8 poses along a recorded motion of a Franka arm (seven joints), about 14 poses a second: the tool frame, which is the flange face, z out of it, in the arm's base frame.
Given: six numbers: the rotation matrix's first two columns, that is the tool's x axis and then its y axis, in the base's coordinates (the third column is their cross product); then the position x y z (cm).
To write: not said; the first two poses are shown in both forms.
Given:
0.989 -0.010 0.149 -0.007 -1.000 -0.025 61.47 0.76 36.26
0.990 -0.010 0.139 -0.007 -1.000 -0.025 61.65 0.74 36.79
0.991 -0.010 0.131 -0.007 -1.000 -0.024 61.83 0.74 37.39
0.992 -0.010 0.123 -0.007 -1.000 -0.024 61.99 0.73 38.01
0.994 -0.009 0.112 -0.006 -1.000 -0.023 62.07 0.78 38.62
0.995 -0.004 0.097 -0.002 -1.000 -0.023 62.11 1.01 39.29
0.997 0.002 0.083 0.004 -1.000 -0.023 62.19 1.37 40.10
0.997 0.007 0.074 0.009 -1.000 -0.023 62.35 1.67 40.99
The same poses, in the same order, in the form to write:
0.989 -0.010 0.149 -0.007 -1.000 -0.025 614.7 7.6 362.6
0.990 -0.010 0.139 -0.007 -1.000 -0.025 616.5 7.4 367.9
0.991 -0.010 0.131 -0.007 -1.000 -0.024 618.3 7.4 373.9
0.992 -0.010 0.123 -0.007 -1.000 -0.024 619.9 7.3 380.1
0.994 -0.009 0.112 -0.006 -1.000 -0.023 620.7 7.8 386.2
0.995 -0.004 0.097 -0.002 -1.000 -0.023 621.1 10.1 392.9
0.997 0.002 0.083 0.004 -1.000 -0.023 621.9 13.7 401.0
0.997 0.007 0.074 0.009 -1.000 -0.023 623.5 16.7 409.9

